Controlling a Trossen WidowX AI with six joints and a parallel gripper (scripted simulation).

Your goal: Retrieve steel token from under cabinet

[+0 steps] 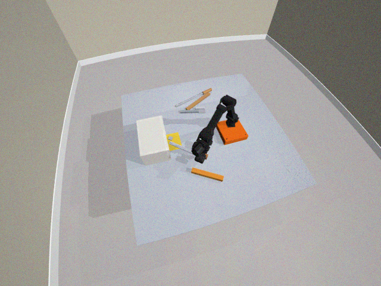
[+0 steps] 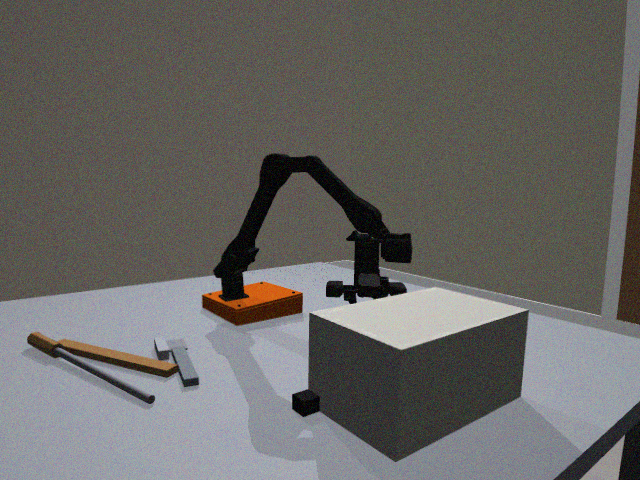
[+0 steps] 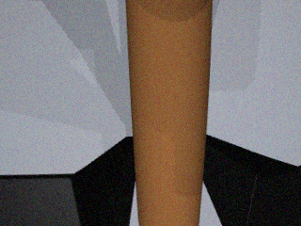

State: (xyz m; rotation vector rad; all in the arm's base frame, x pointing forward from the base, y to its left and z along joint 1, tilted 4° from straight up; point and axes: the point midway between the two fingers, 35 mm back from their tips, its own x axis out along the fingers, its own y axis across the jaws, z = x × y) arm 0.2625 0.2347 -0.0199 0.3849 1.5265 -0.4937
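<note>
Right now the orange flat bar is 15 cm to the left of my gripper tip, 1 cm behind it and 1 cm above it. From my gripper tip the other things lie so: small grey token: 22 cm ahead, 18 cm to the right; then wooden stick: 56 cm to the right, 5 cm behind.
</note>
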